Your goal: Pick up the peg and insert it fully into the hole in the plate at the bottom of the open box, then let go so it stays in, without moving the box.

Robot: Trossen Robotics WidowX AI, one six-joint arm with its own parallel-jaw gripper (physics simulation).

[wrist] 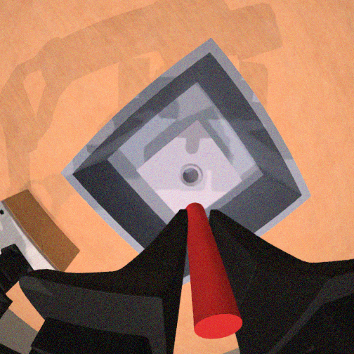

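My gripper is shut on the red peg, which shows between the two black fingers in the lower middle of the wrist view. The peg's far tip shows near the fingertips, over the near side of the open box. The grey open box stands beyond and below the fingers, with its dark inner walls visible. The pale plate lies at the bottom of the box. Its round hole is visible just above the peg's tip in the view. The peg's tip is outside the hole.
A brown and white block-like object is at the left edge, partly hidden by the gripper. The box's raised walls surround the plate. The orange table top carries shadows of the arm.
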